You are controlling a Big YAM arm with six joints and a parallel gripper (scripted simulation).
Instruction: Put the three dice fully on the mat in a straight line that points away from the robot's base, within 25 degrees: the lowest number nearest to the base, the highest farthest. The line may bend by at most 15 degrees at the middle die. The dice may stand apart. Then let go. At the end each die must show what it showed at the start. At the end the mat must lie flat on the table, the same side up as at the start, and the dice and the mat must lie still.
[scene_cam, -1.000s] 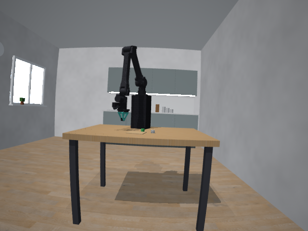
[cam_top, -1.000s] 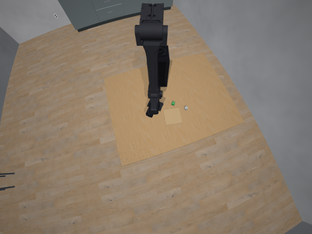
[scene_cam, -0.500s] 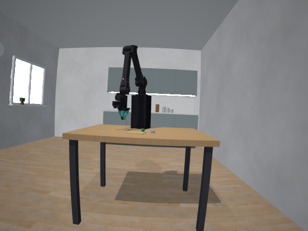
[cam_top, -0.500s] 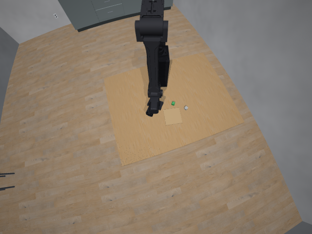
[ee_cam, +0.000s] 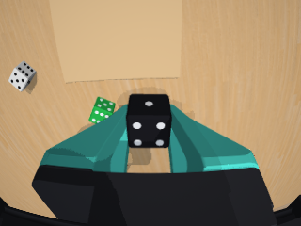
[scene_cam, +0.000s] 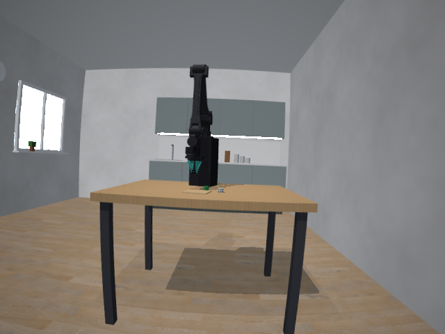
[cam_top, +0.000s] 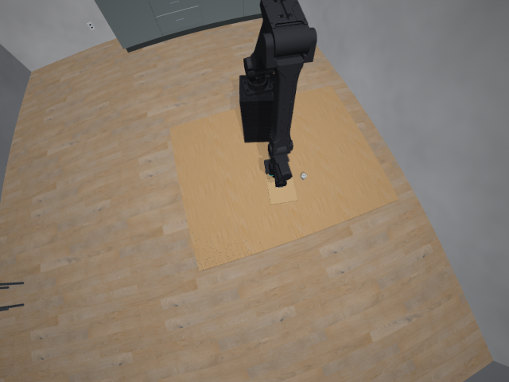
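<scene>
The mat is 110 mm below my hand, 50 mm ahead of it and 30 mm to the left of it. Also, from my hand: green die 100 mm below, 70 mm to the left, 60 mm behind; then white die 160 mm to the left, 100 mm below, 10 mm ahead; then black die right at my hand.
</scene>
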